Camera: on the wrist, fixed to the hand. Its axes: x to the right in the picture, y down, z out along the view.
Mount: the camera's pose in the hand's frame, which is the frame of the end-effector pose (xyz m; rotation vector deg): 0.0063 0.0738 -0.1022 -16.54 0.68 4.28
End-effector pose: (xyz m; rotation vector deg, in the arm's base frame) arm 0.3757 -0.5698 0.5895 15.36 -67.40 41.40
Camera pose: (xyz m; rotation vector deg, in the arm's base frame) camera 0.4056 -0.4562 0.5433 -1.23 -72.61 34.87
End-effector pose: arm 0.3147 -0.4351 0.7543 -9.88 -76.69 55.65
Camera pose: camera 0.3667 -0.3435 0.6847 -25.76 -83.99 47.76
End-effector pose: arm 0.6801 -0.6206 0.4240 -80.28 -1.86 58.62
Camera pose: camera 0.7007 -0.7090 0.3363 -96.29 -7.11 63.23
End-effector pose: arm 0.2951 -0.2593 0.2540 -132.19 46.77 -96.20
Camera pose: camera 0.1783 -0.3064 0.2622 137.12 -68.37 93.10
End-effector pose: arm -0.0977 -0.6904 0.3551 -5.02 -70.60 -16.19
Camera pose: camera 0.0171 -0.6427 0.3332 -21.76 -66.88 -22.57
